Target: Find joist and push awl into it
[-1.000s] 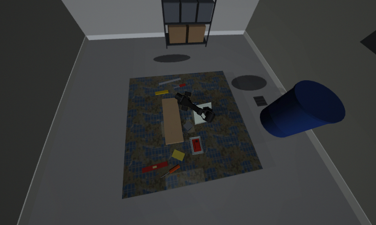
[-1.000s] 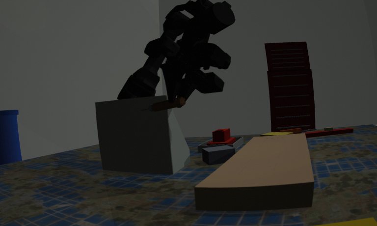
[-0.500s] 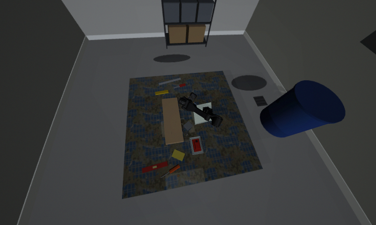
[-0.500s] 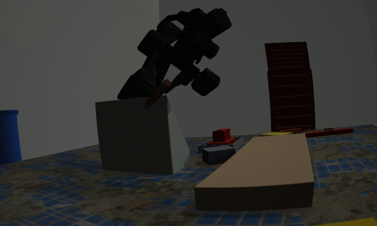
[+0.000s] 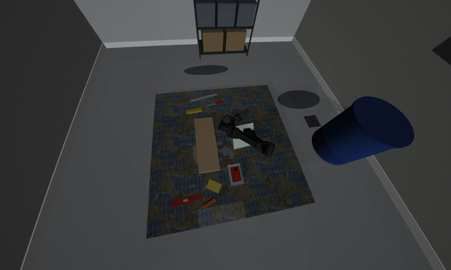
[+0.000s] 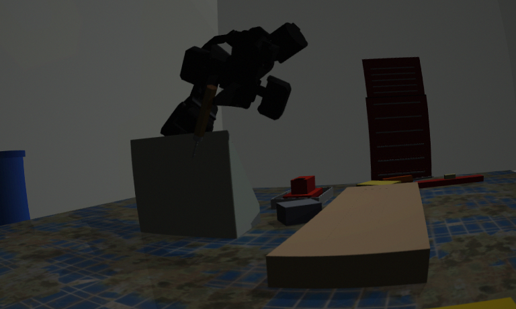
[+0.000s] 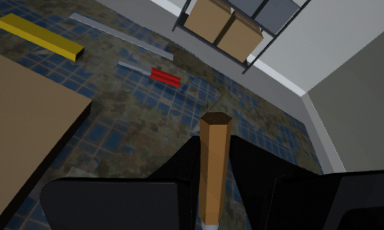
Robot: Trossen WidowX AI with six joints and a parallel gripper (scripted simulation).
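The awl is 40 mm below my gripper tip, 30 mm behind it and 20 mm to the left of it. Also, from my gripper tip: yellow bar: 290 mm ahead, 260 mm to the right, 220 mm below; then grey block: 230 mm to the left, 210 mm below, 60 mm ahead; then red-handled tool: 330 mm to the right, 220 mm below, 60 mm ahead.
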